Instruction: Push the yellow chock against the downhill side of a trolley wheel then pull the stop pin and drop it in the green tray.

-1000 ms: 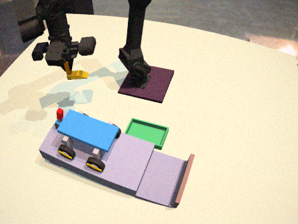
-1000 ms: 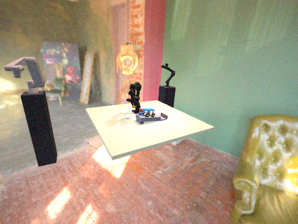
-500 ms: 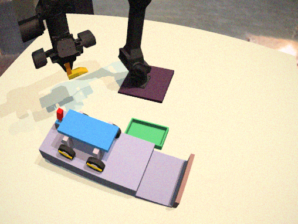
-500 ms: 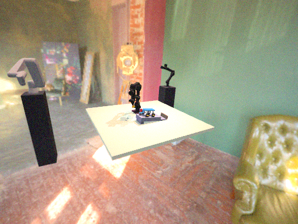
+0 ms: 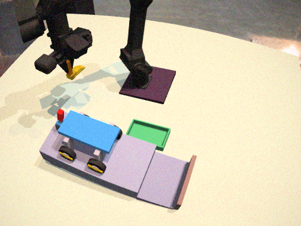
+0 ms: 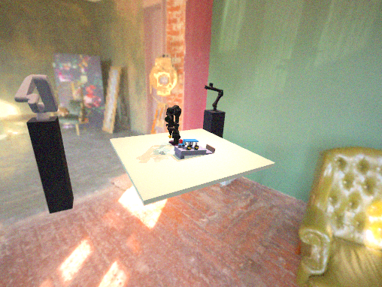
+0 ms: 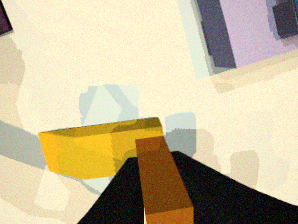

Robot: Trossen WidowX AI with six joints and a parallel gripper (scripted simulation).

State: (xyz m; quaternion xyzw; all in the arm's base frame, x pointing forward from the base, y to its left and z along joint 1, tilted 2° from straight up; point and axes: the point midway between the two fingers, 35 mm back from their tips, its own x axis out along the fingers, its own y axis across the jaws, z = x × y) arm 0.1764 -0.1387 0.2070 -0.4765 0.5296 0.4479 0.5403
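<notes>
Right now the trolley is 15 cm to the left of my gripper tip, 15 cm ahead of it and 6 cm below it. Round my gripper tip: ramp: 16 cm to the left, 15 cm ahead, 13 cm below; then red-headed stop pin: 14 cm ahead, 5 cm to the left, 5 cm below; then yellow chock: 2 cm behind, 1 cm below.
</notes>
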